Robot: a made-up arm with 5 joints.
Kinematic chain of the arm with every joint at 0, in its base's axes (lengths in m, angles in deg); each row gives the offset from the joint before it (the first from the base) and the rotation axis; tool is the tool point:
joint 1: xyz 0 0 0.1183 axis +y
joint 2: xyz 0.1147 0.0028 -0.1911 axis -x
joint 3: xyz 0.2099 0 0.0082 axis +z
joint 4: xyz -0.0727 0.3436 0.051 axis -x
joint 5: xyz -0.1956 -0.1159 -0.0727 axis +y
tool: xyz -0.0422 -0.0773 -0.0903
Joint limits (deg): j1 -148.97..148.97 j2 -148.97..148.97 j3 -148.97..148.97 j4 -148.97..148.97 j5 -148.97..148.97
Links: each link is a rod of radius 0.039 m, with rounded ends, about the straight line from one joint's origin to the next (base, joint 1, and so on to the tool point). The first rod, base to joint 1, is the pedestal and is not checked.
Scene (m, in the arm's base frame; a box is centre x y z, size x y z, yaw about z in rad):
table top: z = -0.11
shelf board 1: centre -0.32 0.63 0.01 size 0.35 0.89 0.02 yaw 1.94
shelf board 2: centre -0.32 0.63 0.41 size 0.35 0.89 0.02 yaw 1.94
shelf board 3: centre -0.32 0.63 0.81 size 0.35 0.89 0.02 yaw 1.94
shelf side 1: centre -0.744 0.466 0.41 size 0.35 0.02 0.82 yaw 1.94
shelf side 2: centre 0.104 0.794 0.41 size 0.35 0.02 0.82 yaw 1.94
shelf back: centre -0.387 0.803 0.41 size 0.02 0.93 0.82 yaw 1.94
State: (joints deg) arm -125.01 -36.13 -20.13 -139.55 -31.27
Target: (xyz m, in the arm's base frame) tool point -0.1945 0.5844 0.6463
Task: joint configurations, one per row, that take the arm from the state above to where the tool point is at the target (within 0.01 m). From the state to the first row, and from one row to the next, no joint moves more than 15 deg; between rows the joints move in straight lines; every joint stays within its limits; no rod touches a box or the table.
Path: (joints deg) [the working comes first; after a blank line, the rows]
Joints at the target: -111.44 -14.10 -44.43 -132.36 -32.41
Straight joint move there: touches shelf board 2.

1: -110.64 -41.76 -12.18 -139.24 -36.10
2: -96.28 -47.39 -4.24 -138.93 -40.93
3: -81.91 -53.02 3.71 -138.62 -45.75
4: -75.89 -51.39 -7.73 -139.96 -44.71
5: -69.87 -49.77 -19.17 -141.30 -43.68
6: -63.86 -48.14 -30.61 -142.63 -42.64
7: -75.75 -39.63 -34.06 -140.06 -40.08
8: -87.65 -31.12 -37.52 -137.49 -37.53
9: -99.55 -22.61 -40.98 -134.93 -34.97
10: -111.44 -14.10 -44.43 -132.36 -32.41

